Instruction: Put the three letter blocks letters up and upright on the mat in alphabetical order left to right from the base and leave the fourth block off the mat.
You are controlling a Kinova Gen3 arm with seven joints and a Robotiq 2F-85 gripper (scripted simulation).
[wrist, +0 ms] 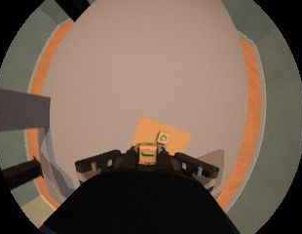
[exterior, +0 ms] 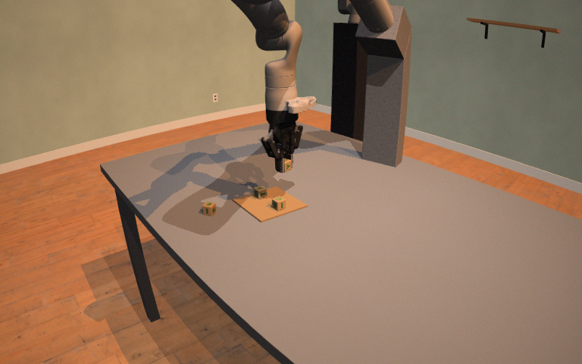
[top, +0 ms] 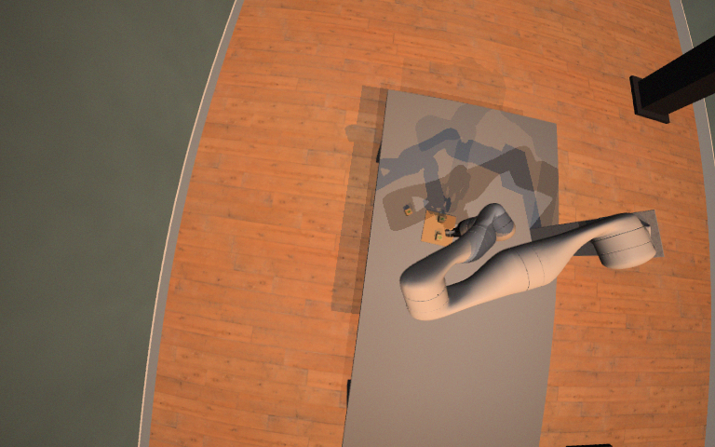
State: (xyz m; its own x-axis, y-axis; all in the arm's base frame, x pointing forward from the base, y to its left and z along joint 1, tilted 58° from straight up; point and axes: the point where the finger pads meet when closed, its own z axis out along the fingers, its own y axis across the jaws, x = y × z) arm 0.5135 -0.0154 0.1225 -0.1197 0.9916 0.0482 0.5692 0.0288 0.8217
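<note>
Right now the mat is 3 cm ahead of my hand, 3 cm to the right of it and 11 cm below it.
</note>
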